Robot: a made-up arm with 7 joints. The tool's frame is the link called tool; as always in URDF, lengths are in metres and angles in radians. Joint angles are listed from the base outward.
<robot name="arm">
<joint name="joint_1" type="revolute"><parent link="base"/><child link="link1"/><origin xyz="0 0 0.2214" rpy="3.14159 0 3.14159"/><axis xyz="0 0 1"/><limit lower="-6.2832" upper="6.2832"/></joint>
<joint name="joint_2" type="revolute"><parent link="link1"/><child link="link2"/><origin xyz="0 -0.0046 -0.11" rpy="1.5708 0 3.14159"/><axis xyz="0 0 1"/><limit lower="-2.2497" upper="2.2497"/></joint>
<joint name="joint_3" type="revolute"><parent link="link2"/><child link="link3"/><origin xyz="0 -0.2 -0.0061" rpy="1.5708 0 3.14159"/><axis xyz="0 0 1"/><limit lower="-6.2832" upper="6.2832"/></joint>
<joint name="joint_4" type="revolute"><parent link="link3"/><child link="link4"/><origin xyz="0 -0.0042 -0.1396" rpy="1.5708 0 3.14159"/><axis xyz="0 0 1"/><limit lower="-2.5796" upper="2.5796"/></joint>
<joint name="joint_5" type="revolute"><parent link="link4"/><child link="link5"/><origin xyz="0 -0.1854 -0.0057" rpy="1.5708 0 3.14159"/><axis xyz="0 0 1"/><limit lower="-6.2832" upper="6.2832"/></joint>
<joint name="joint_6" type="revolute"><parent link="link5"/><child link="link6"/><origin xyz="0 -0.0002 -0.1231" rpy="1.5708 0 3.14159"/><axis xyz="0 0 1"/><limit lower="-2.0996" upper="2.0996"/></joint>
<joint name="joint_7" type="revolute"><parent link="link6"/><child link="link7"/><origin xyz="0 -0.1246 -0.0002" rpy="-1.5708 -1.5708 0"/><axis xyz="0 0 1"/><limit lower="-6.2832" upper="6.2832"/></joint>
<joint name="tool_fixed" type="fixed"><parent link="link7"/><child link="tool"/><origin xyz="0 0 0" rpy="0 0 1.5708"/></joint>
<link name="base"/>
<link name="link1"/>
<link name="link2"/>
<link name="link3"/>
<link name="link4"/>
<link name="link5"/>
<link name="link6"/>
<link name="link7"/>
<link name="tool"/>
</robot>
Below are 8 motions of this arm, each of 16 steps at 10 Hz.
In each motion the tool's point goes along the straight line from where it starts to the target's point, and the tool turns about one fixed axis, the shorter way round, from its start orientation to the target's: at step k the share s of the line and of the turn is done. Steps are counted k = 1, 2, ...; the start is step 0. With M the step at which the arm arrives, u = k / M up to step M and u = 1 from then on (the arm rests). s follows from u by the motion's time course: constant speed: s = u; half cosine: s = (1 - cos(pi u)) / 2; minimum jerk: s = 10 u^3 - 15 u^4 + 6 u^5.
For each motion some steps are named. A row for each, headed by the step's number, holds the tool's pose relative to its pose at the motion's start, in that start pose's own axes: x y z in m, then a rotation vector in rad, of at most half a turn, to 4 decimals.
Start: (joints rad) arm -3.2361 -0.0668 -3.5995 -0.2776 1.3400 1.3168 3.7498
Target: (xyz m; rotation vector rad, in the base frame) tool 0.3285 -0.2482 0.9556 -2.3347 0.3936 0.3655
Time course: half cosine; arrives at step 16
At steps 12, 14, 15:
12: -0.0534 0.1389 -0.2122 -0.6096 0.2743 1.6314
14: -0.0601 0.1565 -0.2391 -0.6870 0.3091 1.8385
15: -0.0619 0.1612 -0.2462 -0.7073 0.3183 1.8929

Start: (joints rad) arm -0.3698 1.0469 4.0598 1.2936 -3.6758 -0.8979 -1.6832
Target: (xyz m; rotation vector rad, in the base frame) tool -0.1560 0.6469 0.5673 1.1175 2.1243 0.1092
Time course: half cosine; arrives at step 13
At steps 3, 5, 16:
3: 0.0472 0.0205 -0.0174 0.0487 0.0246 0.0432
5: 0.1212 0.0526 -0.0446 0.1249 0.0630 0.1109
16: 0.3756 0.1629 -0.1383 0.3872 0.1953 0.3437

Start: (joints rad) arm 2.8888 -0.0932 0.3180 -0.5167 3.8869 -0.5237 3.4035
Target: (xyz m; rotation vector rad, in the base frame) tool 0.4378 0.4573 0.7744 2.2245 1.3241 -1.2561
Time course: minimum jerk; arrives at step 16
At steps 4, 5, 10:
4: 0.0239 0.0470 0.0059 0.0458 -0.0340 0.1073
5: 0.0416 0.0818 0.0103 0.0797 -0.0592 0.1866
10: 0.1676 0.3294 0.0414 0.3208 -0.2383 0.7515

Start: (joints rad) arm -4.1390 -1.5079 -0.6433 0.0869 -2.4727 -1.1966 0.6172
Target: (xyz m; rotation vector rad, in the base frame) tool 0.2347 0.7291 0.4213 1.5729 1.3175 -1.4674
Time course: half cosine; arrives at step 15
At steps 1, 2, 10, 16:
1: -0.0006 -0.0023 0.0009 -0.0047 -0.0120 -0.0101
2: -0.0023 -0.0090 0.0034 -0.0185 -0.0474 -0.0399
10: -0.0405 -0.1558 0.0593 -0.3212 -0.8231 -0.6925
16: -0.0540 -0.2078 0.0790 -0.4282 -1.0974 -0.9233

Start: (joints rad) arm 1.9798 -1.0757 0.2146 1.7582 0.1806 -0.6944 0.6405
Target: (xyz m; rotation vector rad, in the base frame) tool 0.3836 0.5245 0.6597 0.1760 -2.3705 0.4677
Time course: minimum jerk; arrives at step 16
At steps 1, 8, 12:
1: -0.0011 0.0006 0.0005 0.0005 0.0018 0.0002
8: -0.2531 0.1318 0.1024 0.1130 0.4129 0.0492
12: -0.4538 0.2364 0.1836 0.2026 0.7403 0.0882

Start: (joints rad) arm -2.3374 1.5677 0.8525 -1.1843 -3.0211 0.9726 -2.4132
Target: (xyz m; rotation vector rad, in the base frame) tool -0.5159 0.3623 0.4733 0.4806 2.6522 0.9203
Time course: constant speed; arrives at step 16
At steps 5, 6, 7, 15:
5: 0.0168 -0.0204 0.0919 0.0460 -0.1638 -0.3566
6: 0.0201 -0.0244 0.1102 0.0552 -0.1966 -0.4279
7: 0.0235 -0.0285 0.1286 0.0644 -0.2294 -0.4992
15: 0.0503 -0.0611 0.2756 0.1380 -0.4915 -1.0698

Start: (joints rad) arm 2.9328 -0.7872 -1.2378 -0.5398 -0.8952 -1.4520 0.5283
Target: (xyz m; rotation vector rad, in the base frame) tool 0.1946 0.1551 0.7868 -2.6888 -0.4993 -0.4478
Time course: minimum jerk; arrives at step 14
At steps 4, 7, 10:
4: -0.0123 0.0307 0.0041 0.1941 -0.0929 -0.0236
7: -0.0426 0.1061 0.0140 0.6707 -0.3211 -0.0816
10: -0.0728 0.1814 0.0240 1.1473 -0.5492 -0.1396

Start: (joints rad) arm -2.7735 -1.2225 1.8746 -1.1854 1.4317 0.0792 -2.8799
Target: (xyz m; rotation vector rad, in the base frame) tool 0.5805 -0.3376 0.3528 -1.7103 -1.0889 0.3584
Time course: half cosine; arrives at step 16
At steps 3, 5, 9, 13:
3: -0.0169 0.0236 0.0217 0.0555 -0.0486 0.0811
5: -0.0445 0.0621 0.0571 0.1464 -0.1282 0.2138
9: -0.1197 0.1670 0.1536 0.3937 -0.3448 0.5749
13: -0.1834 0.2559 0.2353 0.6034 -0.5283 0.8811

